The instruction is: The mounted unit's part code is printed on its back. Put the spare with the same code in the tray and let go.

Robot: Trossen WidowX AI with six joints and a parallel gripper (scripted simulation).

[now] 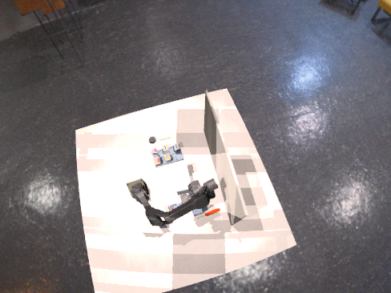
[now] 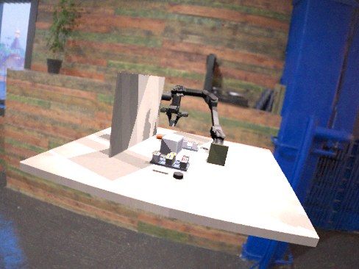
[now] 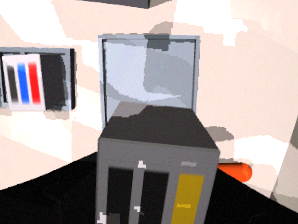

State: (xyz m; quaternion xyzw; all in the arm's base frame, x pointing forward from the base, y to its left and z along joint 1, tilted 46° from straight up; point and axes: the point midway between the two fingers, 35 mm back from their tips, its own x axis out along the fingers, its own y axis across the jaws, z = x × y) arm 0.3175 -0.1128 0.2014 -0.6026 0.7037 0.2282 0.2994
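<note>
Now: the pale blue-grey square tray 14 cm below my gripper tip. From my gripper tip the other things lie so: grey spare block: 2 cm above; tall grey upright panel: 20 cm ahead, 13 cm to the left, 8 cm above; black tape roll: 55 cm to the left, 13 cm below, 11 cm behind.
</note>
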